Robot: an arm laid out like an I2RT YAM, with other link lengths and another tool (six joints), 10 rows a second.
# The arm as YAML. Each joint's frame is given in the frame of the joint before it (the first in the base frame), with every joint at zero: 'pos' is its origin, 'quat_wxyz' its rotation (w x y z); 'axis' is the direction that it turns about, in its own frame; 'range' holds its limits. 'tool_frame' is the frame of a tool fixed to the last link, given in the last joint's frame.
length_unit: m
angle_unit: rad
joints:
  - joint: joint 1
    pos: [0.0, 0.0, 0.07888]
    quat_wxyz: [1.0, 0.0, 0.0, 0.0]
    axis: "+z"
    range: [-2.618, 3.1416]
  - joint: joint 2
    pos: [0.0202, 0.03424, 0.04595]
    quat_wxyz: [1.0, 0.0, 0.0, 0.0]
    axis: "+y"
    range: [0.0, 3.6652]
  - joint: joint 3
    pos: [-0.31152, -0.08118, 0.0]
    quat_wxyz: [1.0, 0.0, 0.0, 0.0]
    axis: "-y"
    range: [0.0, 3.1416]
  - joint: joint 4
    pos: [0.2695, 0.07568, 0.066]
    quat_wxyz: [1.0, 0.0, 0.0, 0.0]
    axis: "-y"
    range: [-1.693, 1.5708]
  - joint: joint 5
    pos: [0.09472, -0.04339, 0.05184]
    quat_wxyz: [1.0, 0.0, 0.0, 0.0]
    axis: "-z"
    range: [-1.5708, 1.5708]
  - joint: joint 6
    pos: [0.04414, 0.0, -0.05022]
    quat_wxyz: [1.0, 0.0, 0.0, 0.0]
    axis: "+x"
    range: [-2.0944, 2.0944]
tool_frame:
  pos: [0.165, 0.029, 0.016]
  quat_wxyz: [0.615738, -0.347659, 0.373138, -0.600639]
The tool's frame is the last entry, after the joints.
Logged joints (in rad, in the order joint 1, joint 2, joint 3, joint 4, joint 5, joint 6), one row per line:
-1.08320 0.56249 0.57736 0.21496 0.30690 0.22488
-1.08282 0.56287 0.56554 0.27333 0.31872 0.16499
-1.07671 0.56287 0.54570 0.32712 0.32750 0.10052
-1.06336 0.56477 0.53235 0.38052 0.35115 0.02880
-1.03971 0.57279 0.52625 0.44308 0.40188 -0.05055
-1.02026 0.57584 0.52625 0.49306 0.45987 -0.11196
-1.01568 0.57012 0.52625 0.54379 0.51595 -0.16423
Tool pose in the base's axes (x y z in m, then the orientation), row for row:
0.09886 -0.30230 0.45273 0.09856 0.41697 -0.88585 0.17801
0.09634 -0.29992 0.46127 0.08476 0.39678 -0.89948 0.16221
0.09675 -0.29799 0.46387 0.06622 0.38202 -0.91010 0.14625
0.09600 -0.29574 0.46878 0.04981 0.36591 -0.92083 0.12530
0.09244 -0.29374 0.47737 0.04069 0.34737 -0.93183 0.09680
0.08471 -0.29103 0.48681 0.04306 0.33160 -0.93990 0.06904
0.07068 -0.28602 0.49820 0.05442 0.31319 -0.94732 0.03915
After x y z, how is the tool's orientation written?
As a quaternion, x y z w.
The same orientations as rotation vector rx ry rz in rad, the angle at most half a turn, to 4 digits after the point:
0.2788 1.1795 -2.5059
0.2419 1.1322 -2.5667
0.1906 1.0998 -2.6202
0.1451 1.0660 -2.6826
0.1205 1.0288 -2.7597
0.1296 0.9983 -2.8297
0.1668 0.9601 -2.9041

